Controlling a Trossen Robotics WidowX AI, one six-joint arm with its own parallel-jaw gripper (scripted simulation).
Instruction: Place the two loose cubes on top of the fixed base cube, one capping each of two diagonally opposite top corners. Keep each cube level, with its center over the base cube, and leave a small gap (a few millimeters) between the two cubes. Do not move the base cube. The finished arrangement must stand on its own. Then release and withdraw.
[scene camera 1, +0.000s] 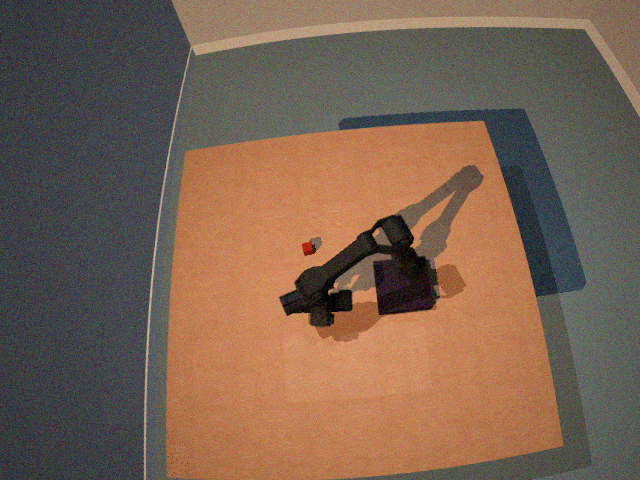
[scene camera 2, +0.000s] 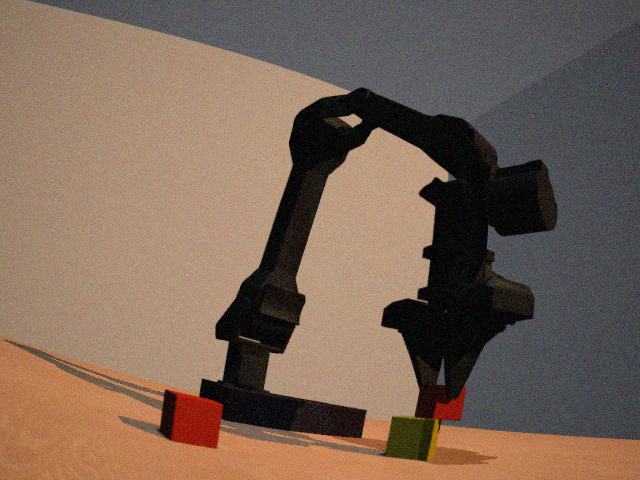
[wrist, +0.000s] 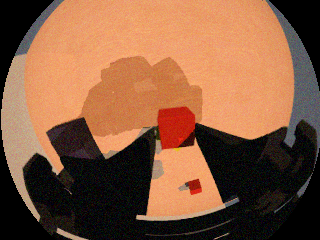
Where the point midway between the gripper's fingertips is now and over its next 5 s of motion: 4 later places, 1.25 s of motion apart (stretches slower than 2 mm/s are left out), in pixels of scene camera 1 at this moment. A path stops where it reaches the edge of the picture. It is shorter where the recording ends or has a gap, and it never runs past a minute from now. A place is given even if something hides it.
My gripper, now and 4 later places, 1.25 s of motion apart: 323, 308; 316, 294; 304, 237; 306, 246; 305, 243
